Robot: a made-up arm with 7 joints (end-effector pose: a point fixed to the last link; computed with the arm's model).
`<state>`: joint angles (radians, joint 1 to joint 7).
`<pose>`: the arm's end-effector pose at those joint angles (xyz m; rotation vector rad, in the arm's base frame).
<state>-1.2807 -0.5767 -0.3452 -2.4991 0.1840 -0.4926 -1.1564</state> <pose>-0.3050 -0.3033 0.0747 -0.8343 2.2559 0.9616</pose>
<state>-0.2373 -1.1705 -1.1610 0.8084 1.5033 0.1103 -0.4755</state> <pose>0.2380 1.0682 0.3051 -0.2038 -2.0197 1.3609</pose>
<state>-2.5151 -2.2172 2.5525 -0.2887 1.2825 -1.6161 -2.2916</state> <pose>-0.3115 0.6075 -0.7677 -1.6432 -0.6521 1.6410</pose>
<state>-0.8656 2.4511 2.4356 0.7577 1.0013 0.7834 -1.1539</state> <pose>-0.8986 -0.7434 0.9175 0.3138 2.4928 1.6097</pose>
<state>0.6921 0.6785 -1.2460 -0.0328 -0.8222 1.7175 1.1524</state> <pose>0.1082 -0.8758 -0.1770 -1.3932 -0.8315 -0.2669</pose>
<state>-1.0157 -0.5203 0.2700 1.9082 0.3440 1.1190 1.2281</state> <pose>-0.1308 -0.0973 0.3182 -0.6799 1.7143 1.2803</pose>
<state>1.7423 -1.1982 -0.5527 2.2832 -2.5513 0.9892 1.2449</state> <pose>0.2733 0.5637 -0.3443 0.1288 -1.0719 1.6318</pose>
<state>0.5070 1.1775 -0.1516 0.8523 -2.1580 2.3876 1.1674</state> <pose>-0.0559 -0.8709 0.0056 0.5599 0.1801 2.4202</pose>
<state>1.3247 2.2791 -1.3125 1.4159 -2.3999 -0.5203 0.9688</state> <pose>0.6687 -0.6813 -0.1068 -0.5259 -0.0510 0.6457</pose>
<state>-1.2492 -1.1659 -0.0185 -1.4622 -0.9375 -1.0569 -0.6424</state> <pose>-0.4285 0.2239 -0.6347 -0.1689 0.7143 1.3074</pose>
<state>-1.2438 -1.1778 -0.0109 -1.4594 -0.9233 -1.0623 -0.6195</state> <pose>-0.4343 0.2355 -0.6366 -0.1464 0.6934 1.3407</pose>
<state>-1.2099 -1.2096 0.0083 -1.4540 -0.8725 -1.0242 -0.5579</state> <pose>-0.4744 0.2736 -0.6268 -0.0639 0.6657 1.3903</pose>
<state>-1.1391 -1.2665 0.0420 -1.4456 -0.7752 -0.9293 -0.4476</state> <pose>-0.5613 0.3446 -0.5893 0.1016 0.6325 1.4462</pose>
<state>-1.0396 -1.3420 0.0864 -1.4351 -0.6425 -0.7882 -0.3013</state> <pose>-0.6834 0.4364 -0.5055 0.3370 0.6012 1.4783</pose>
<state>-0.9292 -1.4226 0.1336 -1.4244 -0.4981 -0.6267 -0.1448</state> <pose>-0.8077 0.5266 -0.3740 0.5971 0.5797 1.4628</pose>
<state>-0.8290 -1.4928 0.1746 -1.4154 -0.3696 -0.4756 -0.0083</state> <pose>-0.9001 0.5956 -0.2249 0.8227 0.5719 1.4052</pose>
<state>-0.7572 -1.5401 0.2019 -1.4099 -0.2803 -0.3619 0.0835</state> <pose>-0.9496 0.6361 -0.1063 0.9686 0.5764 1.3386</pose>
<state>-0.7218 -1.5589 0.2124 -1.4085 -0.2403 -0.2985 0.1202</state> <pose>-0.9666 0.6519 -0.0493 1.0220 0.5891 1.2940</pose>
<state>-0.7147 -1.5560 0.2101 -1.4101 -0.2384 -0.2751 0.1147</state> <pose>-0.9664 0.6518 -0.0448 1.0089 0.6062 1.2751</pose>
